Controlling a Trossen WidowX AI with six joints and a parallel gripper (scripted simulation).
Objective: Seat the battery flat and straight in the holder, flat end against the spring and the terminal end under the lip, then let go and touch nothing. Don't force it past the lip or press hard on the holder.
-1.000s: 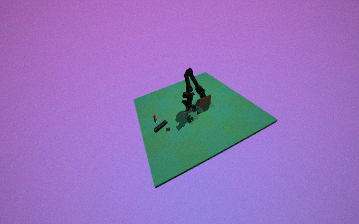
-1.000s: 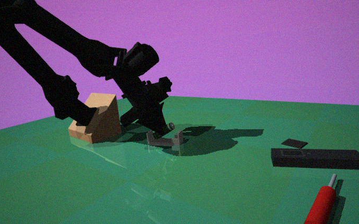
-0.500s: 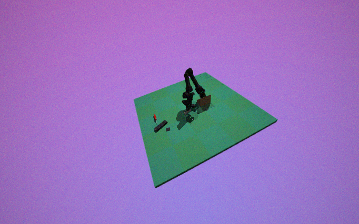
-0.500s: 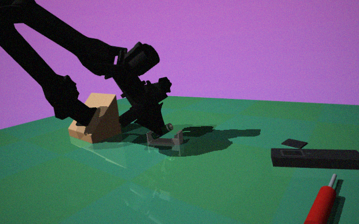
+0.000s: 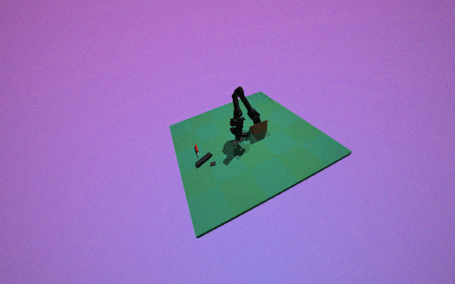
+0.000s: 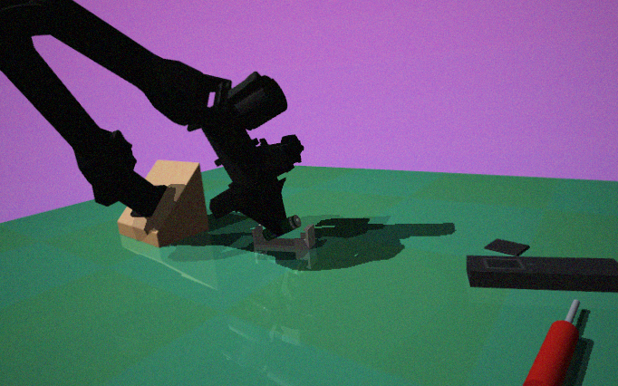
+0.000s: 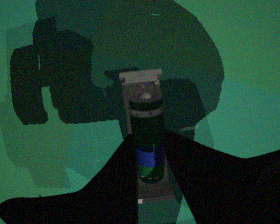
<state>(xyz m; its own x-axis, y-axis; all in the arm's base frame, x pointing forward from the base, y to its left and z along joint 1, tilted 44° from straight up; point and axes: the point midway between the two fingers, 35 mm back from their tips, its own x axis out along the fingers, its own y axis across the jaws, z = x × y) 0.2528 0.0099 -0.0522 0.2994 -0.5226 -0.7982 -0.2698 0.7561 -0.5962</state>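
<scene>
Right now the battery is 1 cm above my gripper tip. The rest, counted from my gripper tip: red-handled screwdriver: 38 cm ahead, 10 cm to the right, 1 cm below; long black bar: 35 cm ahead, 2 cm to the left, 1 cm below; black tile: 30 cm ahead, 11 cm to the left, 2 cm below.
</scene>
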